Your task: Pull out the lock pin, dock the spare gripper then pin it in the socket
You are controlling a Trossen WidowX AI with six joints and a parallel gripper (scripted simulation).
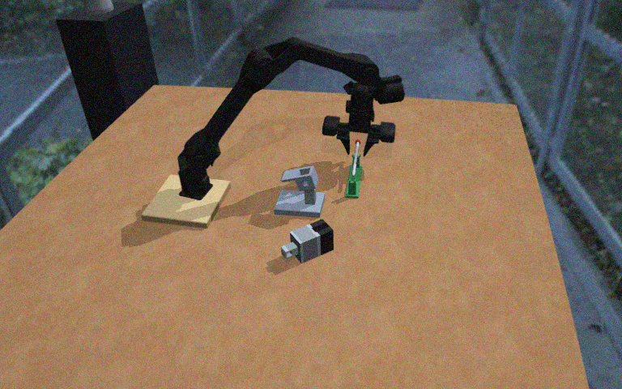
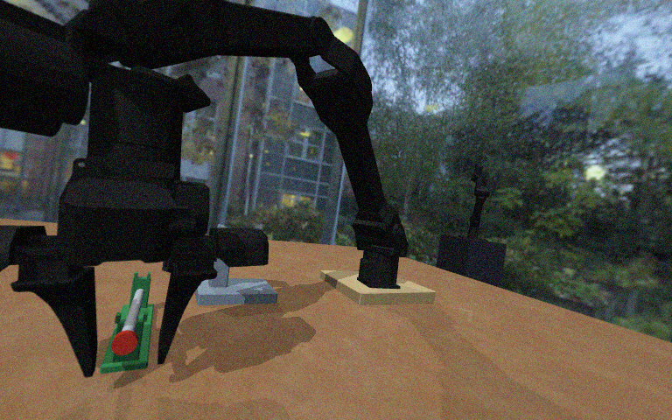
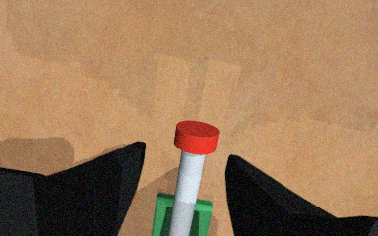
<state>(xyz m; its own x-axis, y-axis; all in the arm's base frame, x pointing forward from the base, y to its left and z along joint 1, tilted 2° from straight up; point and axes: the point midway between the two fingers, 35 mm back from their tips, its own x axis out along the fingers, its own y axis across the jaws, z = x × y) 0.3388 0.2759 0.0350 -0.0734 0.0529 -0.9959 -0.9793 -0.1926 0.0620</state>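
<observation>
My gripper tip is now 100 mm to the left of the green cradle and 20 mm short of it. From my gripper tip the other things lie so: socket (230 mm to the right, 70 mm behind, 30 mm above); then spare gripper (390 mm to the right, 10 mm above).
</observation>
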